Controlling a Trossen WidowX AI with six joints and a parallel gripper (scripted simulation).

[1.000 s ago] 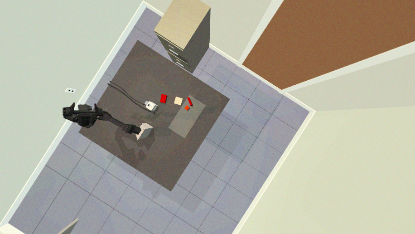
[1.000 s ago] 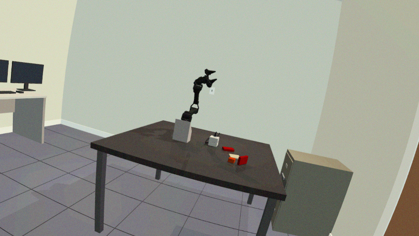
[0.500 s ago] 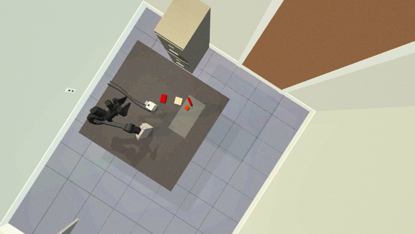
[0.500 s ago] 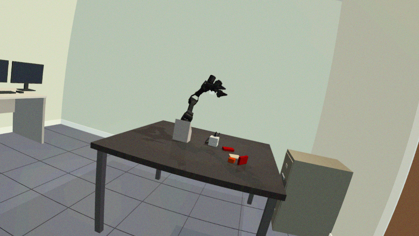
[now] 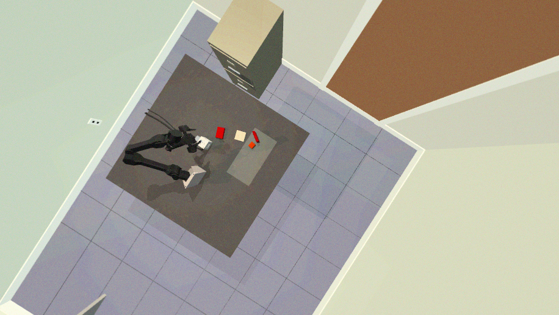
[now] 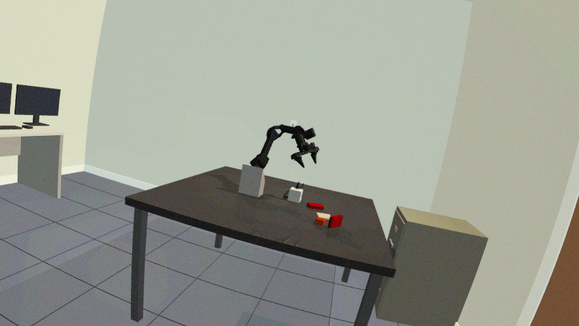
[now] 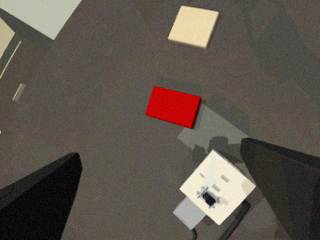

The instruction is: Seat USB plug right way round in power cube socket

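Now: the dark USB plug 60 mm behind my gripper tip, 40 mm to the left of it and 160 mm below it. The rest, counted from my gripper tip: small orange block (150 mm ahead, 310 mm to the right, 240 mm below); grey framed socket (60 mm behind, 50 mm to the left, 180 mm below); cream block (160 mm ahead, 180 mm to the right, 240 mm below).
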